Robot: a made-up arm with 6 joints. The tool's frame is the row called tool.
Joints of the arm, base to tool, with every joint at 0 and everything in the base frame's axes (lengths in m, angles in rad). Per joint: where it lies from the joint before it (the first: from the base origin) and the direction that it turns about. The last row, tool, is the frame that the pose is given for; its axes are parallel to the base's.
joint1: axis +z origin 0 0 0.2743
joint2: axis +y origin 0 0 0
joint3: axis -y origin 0 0 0.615
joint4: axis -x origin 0 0 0
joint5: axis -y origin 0.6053 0 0
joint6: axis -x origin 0 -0.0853 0
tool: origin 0 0 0
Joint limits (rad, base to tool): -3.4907..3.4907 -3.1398..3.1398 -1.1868..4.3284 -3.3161..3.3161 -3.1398..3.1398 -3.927..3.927
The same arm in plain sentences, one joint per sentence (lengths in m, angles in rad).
The arm has six revolute joints in a row. What follows holds with every joint at zero, and every direction is one of the base frame's.
Joint 1 lies 0.2743 m along +z from the base frame's origin and rotates about +z, from -3.4907 to 3.4907 rad.
Joint 2 lies at the same point as joint 1 and rotates about +y, from -3.1398 to 3.1398 rad.
Joint 3 lies 0.615 m along +z from joint 2 and rotates about -y, from -1.1868 to 4.3284 rad.
Joint 4 lies at the same point as joint 3 and rotates about -x, from -3.3161 to 3.3161 rad.
Joint 5 lies 0.6053 m along +x from joint 4 and rotates about -y, from -3.1398 to 3.1398 rad.
Joint 6 lies 0.0853 m along -y from joint 5 and rotates about -x, from -3.927 to 3.927 rad.
The tool frame, which is the frame that the pose is given for, lies at the same point as joint 6; its axes are parallel to the base frame's.

